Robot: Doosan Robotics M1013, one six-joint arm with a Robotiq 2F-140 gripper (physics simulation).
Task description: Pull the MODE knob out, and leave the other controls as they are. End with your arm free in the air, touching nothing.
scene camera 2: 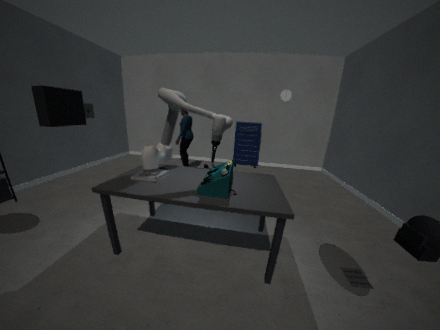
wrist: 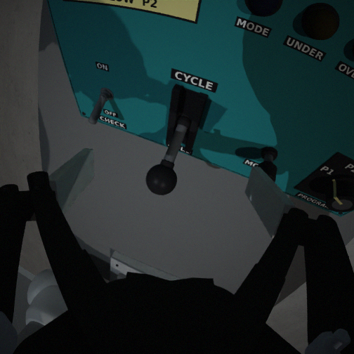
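Where they show: gripper, fingertip midpoint: (scene camera 2: 212,160); arm's base, origin of the base link: (scene camera 2: 151,172).
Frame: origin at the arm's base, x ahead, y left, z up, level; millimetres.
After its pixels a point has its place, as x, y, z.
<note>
The teal control panel (scene camera 2: 215,187) {646, -412, 53} (wrist: 222,55) stands on the table. In the wrist view a dark round-headed knob (wrist: 269,153) on a short stem sits at the panel's lower edge, beside a label reading "MO", the rest hidden by the right fingertip. A dark blue round part (wrist: 264,4) above a full MODE label is cut off by the top edge. I cannot tell how far out the knob stands. My gripper (scene camera 2: 214,163) {615, -108, 183} (wrist: 171,171) is open and empty, above the panel's lower side; in the wrist view its right fingertip overlaps the area just below the knob.
The CYCLE lever (wrist: 175,145) with its black ball points between the fingers in the wrist view. The CHECK toggle (wrist: 101,106) is left, the PROGRAM selector (wrist: 340,192) right, and an amber lamp (wrist: 320,21) above UNDER. A person (scene camera 2: 185,135) stands behind the table (scene camera 2: 165,192) {244, -360, -29}.
</note>
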